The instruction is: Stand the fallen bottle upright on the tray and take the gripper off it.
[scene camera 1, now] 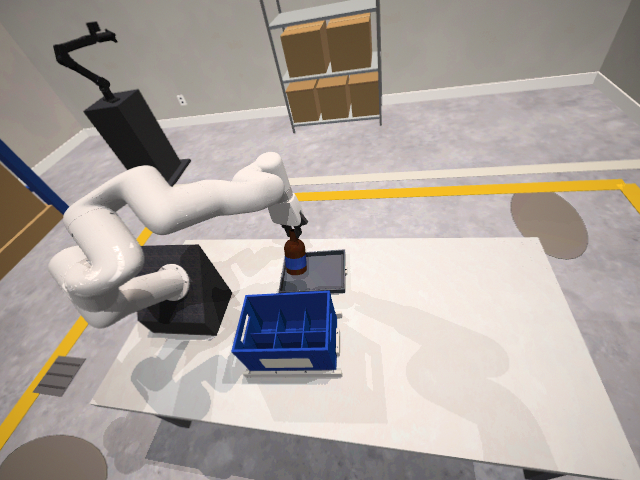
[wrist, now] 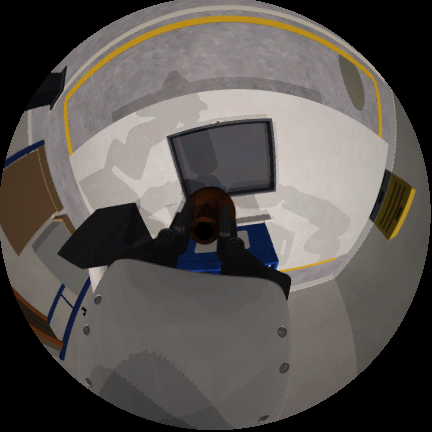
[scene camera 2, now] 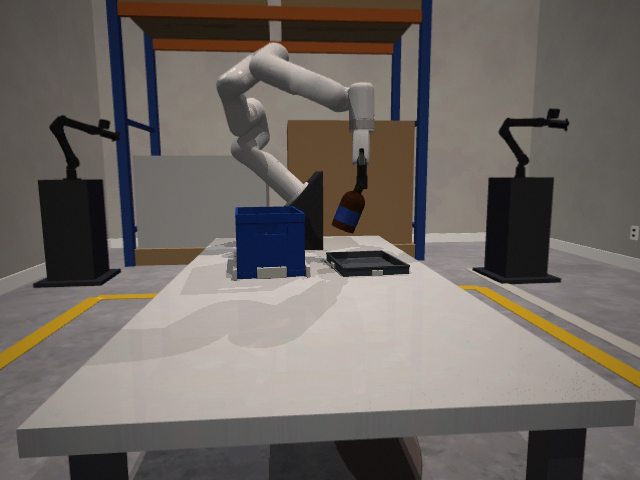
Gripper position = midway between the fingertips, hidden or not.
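There's a brown bottle (wrist: pixel 203 229) that I can see, and as for my gripper, I see it (scene camera 1: pixel 294 234), then again (wrist: pixel 206 214) and (scene camera 2: pixel 362 189).
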